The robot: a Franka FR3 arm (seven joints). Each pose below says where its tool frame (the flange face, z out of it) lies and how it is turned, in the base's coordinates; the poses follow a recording.
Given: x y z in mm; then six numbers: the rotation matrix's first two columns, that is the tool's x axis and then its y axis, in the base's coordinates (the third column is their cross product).
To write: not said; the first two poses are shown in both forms.
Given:
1: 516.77 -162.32 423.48 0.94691 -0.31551 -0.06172 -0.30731 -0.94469 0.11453
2: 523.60 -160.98 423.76 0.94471 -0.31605 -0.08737 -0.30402 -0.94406 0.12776
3: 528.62 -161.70 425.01 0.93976 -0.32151 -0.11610 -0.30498 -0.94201 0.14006
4: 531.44 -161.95 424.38 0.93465 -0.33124 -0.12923 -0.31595 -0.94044 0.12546
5: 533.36 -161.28 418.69 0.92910 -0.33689 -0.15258 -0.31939 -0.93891 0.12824
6: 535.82 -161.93 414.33 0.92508 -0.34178 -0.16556 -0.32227 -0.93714 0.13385
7: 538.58 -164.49 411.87 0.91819 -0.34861 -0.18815 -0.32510 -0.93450 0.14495
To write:
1: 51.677 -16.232 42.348 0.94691 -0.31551 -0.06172 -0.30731 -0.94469 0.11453
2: 52.360 -16.098 42.376 0.94471 -0.31605 -0.08737 -0.30402 -0.94406 0.12776
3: 52.862 -16.170 42.501 0.93976 -0.32151 -0.11610 -0.30498 -0.94201 0.14006
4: 53.144 -16.195 42.438 0.93465 -0.33124 -0.12923 -0.31595 -0.94044 0.12546
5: 53.336 -16.128 41.869 0.92910 -0.33689 -0.15258 -0.31939 -0.93891 0.12824
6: 53.582 -16.193 41.433 0.92508 -0.34178 -0.16556 -0.32227 -0.93714 0.13385
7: 53.858 -16.449 41.187 0.91819 -0.34861 -0.18815 -0.32510 -0.93450 0.14495
